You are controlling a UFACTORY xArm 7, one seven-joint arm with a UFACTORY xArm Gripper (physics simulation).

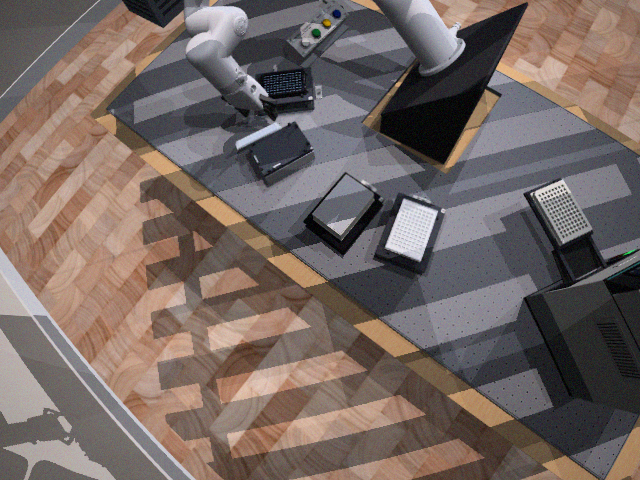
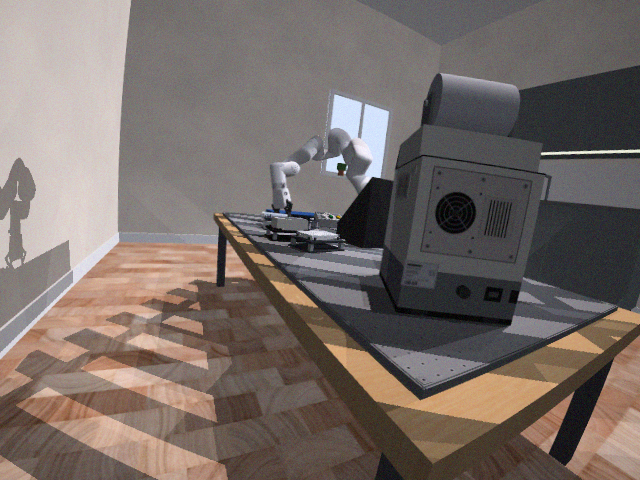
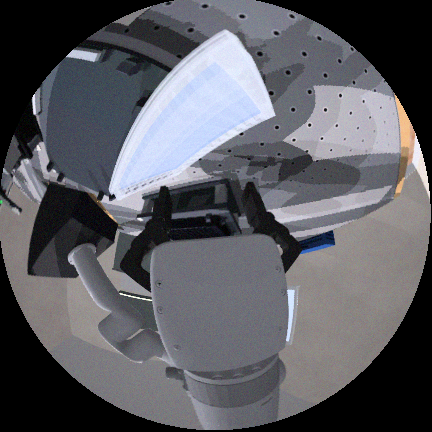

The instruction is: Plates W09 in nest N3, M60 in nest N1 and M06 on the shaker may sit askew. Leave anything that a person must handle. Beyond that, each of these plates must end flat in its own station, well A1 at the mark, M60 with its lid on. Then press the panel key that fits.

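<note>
My gripper (image 1: 254, 112) (image 2: 284, 208) (image 3: 207, 191) is open and empty, low beside a clear whitish plate or lid (image 1: 258, 136) (image 3: 195, 120). That piece lies slanted along the edge of a dark flat-topped station (image 1: 281, 149) (image 3: 90, 100), perhaps the shaker; its support is unclear. A black well plate (image 1: 283, 83) (image 3: 195, 233) sits on a dark nest (image 1: 297, 107) behind the gripper. A grey smooth-topped plate (image 1: 345, 205) sits in another nest (image 1: 341, 249). A white well plate (image 1: 412, 228) (image 2: 316, 235) sits in a third nest (image 1: 438, 224). Labels and A1 marks are unreadable.
A key panel (image 1: 299, 47) with blue, yellow and green keys stands at the table's far end. A large black slanted body (image 1: 423, 116) (image 2: 367, 217) (image 3: 55, 240) stands by the arm base. A pale well plate (image 1: 562, 212) rests on the carriage of a large instrument (image 1: 573, 330) (image 2: 454, 248).
</note>
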